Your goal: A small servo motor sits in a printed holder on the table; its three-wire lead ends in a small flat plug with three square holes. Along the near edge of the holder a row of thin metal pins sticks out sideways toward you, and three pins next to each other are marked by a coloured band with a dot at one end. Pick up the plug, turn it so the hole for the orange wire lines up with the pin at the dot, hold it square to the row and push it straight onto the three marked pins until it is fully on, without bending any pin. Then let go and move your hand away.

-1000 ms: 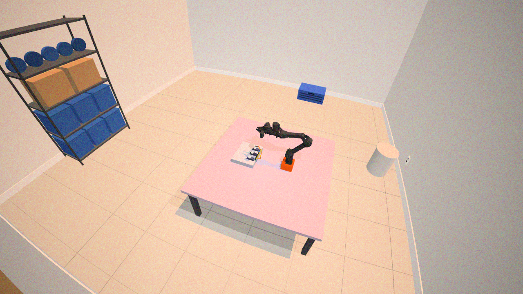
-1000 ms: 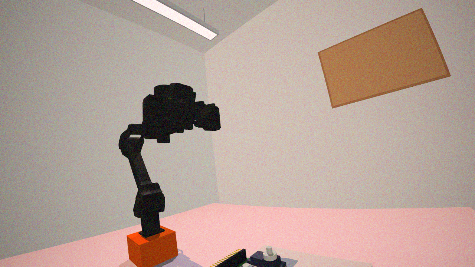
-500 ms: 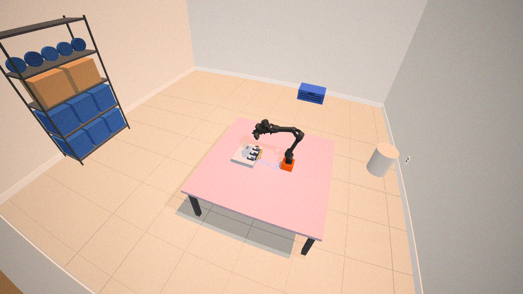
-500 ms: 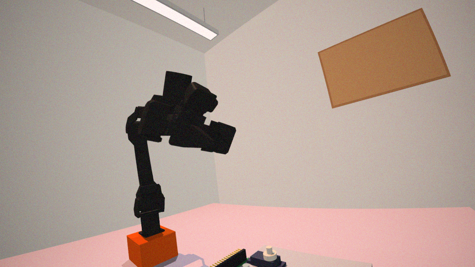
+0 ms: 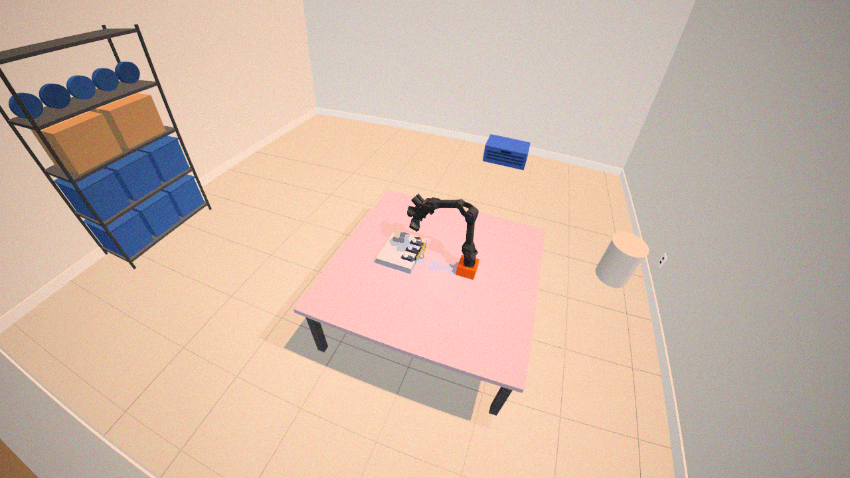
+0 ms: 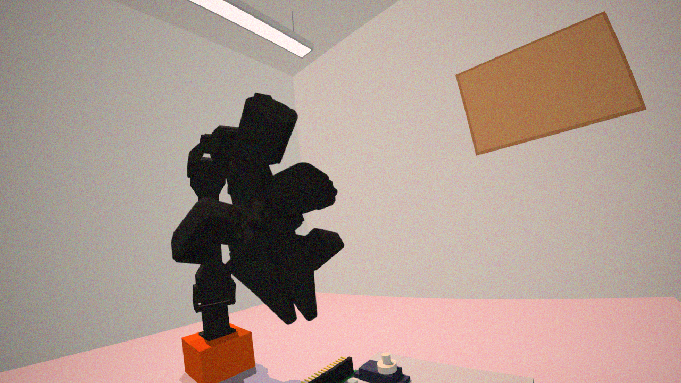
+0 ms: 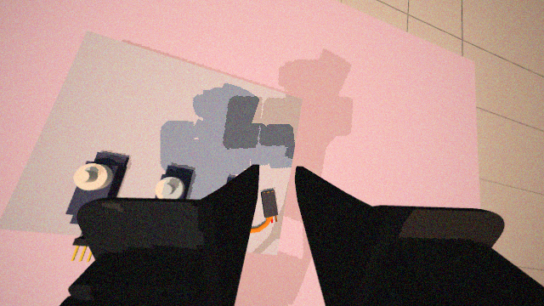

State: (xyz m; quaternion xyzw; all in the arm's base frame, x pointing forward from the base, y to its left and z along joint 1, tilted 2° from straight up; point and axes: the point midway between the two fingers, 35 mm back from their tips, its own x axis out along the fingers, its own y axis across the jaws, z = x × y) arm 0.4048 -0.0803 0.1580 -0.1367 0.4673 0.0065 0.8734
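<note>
My gripper tip is 120 mm above the blue band, 100 mm past it and 50 mm to the right of it. Also, from my gripper tip: servo 150 mm below, 90 mm to the left, 50 mm behind; holder 170 mm below, 90 mm to the left, 60 mm ahead; black pin strip 130 mm below, 100 mm behind, 90 mm to the left.
</note>
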